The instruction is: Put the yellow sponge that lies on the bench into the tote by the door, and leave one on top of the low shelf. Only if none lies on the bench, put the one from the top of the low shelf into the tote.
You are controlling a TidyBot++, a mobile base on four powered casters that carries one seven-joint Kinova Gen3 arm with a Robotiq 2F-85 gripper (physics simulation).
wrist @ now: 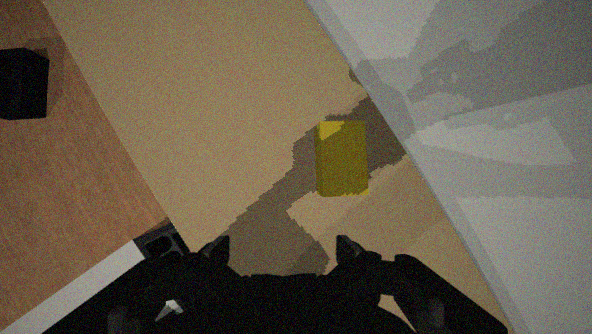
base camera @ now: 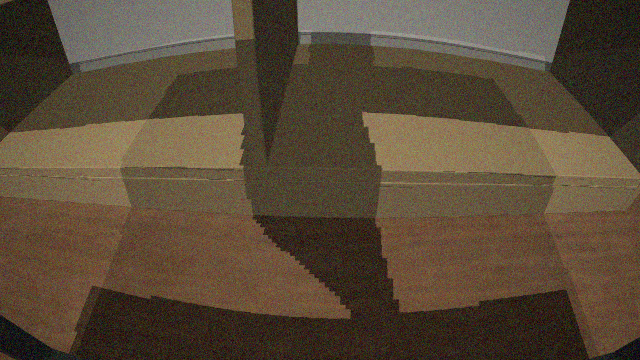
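Observation:
A yellow sponge lies flat on a tan wooden top in the wrist view, mostly in shadow and close to the wall. The frames do not tell whether this top is the bench or the low shelf. My gripper is open, with nothing between its fingers. It is above the same top. The sponge shows ahead of the fingertips and to the right of their middle, apart from them. The tote does not show in either view.
A grey wall borders the top at right. A dark block shows over the brown floor at left. The base camera faces wooden furniture with a low board, an upright divider and dark side panels.

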